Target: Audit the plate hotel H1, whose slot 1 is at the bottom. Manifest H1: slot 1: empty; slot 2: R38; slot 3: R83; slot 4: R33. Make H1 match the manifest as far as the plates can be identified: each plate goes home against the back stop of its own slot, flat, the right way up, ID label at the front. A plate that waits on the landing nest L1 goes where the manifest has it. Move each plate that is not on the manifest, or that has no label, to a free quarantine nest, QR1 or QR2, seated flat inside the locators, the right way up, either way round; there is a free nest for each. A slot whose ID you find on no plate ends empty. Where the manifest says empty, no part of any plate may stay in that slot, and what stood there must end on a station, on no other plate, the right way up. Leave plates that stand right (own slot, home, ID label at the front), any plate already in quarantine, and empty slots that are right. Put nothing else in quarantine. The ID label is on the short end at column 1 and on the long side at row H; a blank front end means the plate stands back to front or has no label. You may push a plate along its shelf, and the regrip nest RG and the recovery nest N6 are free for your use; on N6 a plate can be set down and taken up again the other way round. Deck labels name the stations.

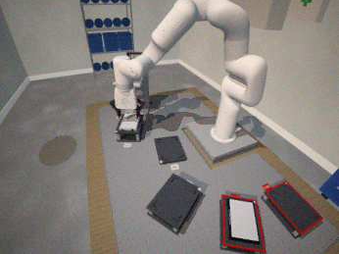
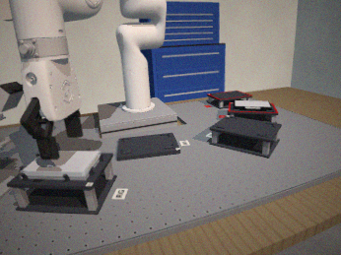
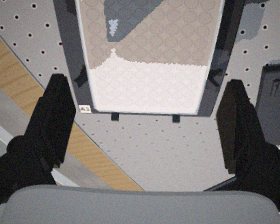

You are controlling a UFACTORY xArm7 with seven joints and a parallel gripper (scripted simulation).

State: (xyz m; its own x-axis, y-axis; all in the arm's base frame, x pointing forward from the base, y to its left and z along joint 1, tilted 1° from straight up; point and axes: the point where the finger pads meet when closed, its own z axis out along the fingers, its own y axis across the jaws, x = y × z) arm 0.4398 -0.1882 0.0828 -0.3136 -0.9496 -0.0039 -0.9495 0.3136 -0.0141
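Right now the white well plate is 5 cm below my hand and 1 cm to the right of it. From my hand the other things lie so: deck label H1 (17 cm to the right, 11 cm below, 5 cm ahead); then raised regrip nest RG (6 cm below, 1 cm to the right); then RG label (11 cm below, 9 cm to the left, 3 cm ahead).
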